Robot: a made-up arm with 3 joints. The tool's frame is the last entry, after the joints.
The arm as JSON. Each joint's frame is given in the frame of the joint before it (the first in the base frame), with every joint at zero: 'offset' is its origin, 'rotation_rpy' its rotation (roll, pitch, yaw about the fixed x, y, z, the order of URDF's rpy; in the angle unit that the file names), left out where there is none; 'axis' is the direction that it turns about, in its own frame. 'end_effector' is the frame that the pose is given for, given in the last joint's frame.
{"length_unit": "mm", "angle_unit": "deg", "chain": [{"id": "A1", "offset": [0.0, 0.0, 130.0], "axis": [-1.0, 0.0, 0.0]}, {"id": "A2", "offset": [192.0, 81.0, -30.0], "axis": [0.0, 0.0, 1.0]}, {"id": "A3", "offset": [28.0, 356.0, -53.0], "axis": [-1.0, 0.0, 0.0]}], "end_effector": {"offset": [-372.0, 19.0, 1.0]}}
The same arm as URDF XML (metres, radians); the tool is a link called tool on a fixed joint. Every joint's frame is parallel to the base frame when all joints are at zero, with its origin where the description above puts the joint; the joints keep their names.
<robot name="arm">
<link name="base"/>
<link name="link1"/>
<link name="link2"/>
<link name="link3"/>
<link name="tool"/>
<joint name="A1" type="continuous"><parent link="base"/><child link="link1"/><origin xyz="0 0 0.13"/><axis xyz="-1 0 0"/></joint>
<joint name="A2" type="continuous"><parent link="link1"/><child link="link2"/><origin xyz="0.192 0.081 -0.03"/><axis xyz="0 0 1"/></joint>
<joint name="A3" type="continuous"><parent link="link2"/><child link="link3"/><origin xyz="0.028 0.356 -0.053"/><axis xyz="-1 0 0"/></joint>
<joint name="tool_fixed" type="fixed"><parent link="link3"/><child link="tool"/><origin xyz="-0.372 0.019 0.001"/></joint>
</robot>

